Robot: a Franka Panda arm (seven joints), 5 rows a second.
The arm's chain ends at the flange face. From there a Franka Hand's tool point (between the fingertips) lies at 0.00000 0.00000 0.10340 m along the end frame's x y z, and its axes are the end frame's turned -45 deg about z.
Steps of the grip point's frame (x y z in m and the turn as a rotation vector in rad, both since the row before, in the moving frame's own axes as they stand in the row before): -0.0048 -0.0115 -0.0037 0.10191 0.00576 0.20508; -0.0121 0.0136 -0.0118 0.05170 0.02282 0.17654; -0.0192 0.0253 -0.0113 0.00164 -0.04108 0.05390
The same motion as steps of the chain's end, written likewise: -0.0054 0.0038 -0.0032 0.07613 -0.06799 0.20508; 0.0027 0.0238 -0.0116 0.05269 -0.02042 0.17654; 0.0075 0.0287 -0.0112 -0.02789 -0.03021 0.05390
